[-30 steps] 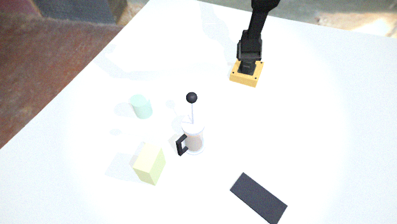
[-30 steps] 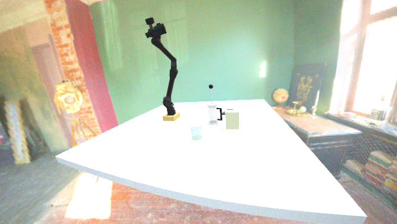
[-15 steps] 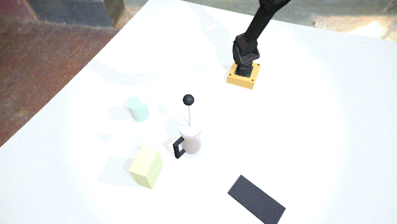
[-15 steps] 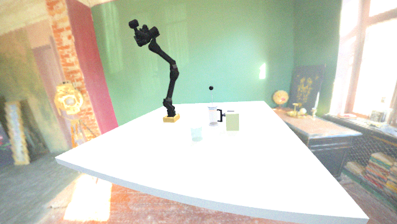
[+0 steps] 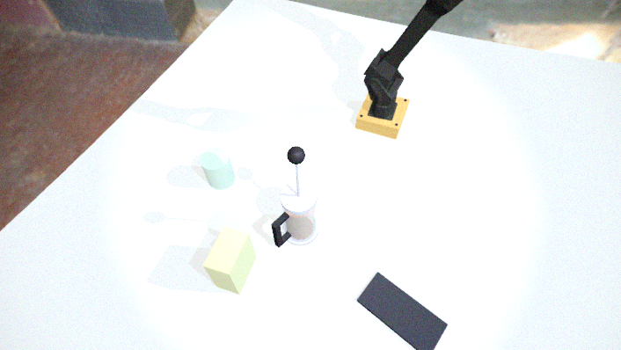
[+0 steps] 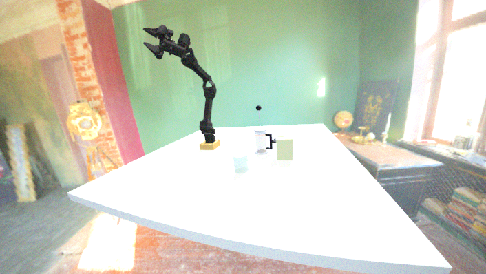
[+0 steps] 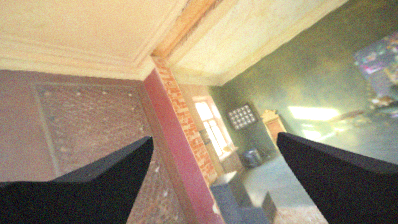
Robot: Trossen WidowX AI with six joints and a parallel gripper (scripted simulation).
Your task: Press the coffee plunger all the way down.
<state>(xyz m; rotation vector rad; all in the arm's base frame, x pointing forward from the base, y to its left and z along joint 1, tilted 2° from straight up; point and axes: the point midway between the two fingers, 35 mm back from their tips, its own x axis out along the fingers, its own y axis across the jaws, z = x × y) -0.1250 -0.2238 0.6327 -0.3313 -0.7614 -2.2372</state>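
Now: gripper tip 56 cm above the glass coffee press, 53 cm short of it and 17 cm to the right of it. Also, from my gripper tip: pale green cylinder (64 cm below, 45 cm ahead, 5 cm to the right); dark flat slab (68 cm below, 61 cm ahead, 42 cm to the left).
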